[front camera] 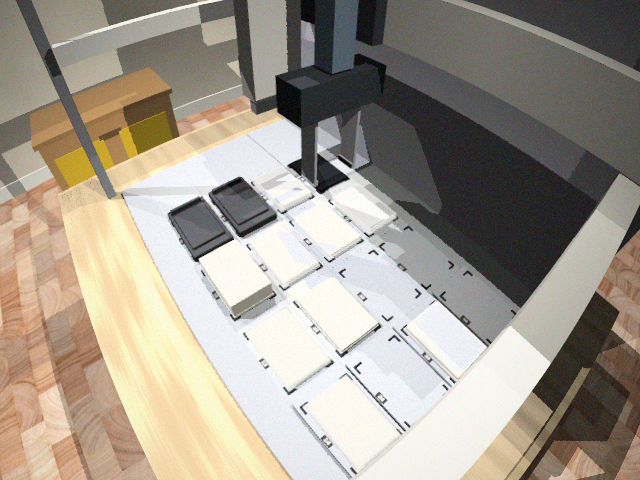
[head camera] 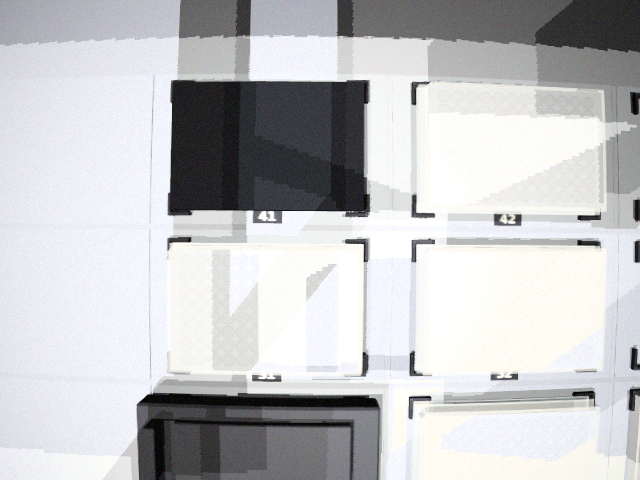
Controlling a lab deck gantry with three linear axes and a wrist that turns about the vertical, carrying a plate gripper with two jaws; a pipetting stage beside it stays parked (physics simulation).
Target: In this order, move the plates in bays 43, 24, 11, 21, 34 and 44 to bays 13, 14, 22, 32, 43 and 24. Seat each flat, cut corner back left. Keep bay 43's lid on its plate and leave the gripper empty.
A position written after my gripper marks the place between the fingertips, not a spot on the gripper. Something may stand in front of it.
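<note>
A black flat block appears at (head camera: 235,145) and (front camera: 328,175). Also present: a bay 44 (front camera: 489,314) and my gripper (front camera: 328,171).
</note>
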